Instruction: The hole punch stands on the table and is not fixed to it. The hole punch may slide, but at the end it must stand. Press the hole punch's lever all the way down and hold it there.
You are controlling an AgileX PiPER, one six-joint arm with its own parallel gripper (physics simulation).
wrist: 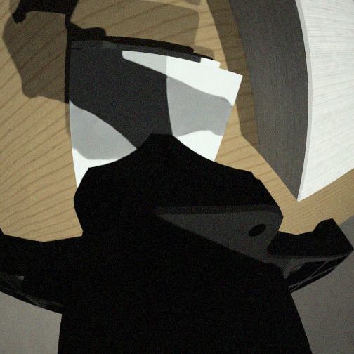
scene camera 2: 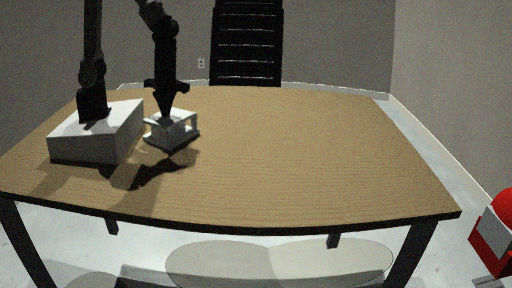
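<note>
The white hole punch (scene camera 2: pixel 167 136) stands upright on the table beside the robot's base block. Its flat lever (scene camera 2: pixel 182 114) (wrist: pixel 195 105) lies about level over the body, with an open gap showing under its right side in the scene view. My gripper (scene camera 2: pixel 166 115) (wrist: pixel 160 148) is shut and points down, with its fingertips on the lever's top face. It holds nothing. In the wrist view the dark gripper hides the near part of the lever, and the contact spot itself is hard to see.
The white base block (scene camera 2: pixel 82 148) (wrist: pixel 330 100) stands close to the punch, left of it in the scene view. The wooden table (scene camera 2: pixel 300 165) (wrist: pixel 30 200) has a dark front edge. A black slatted rack (scene camera 2: pixel 216 45) stands behind it. A red object (scene camera 2: pixel 502 207) is at the far right.
</note>
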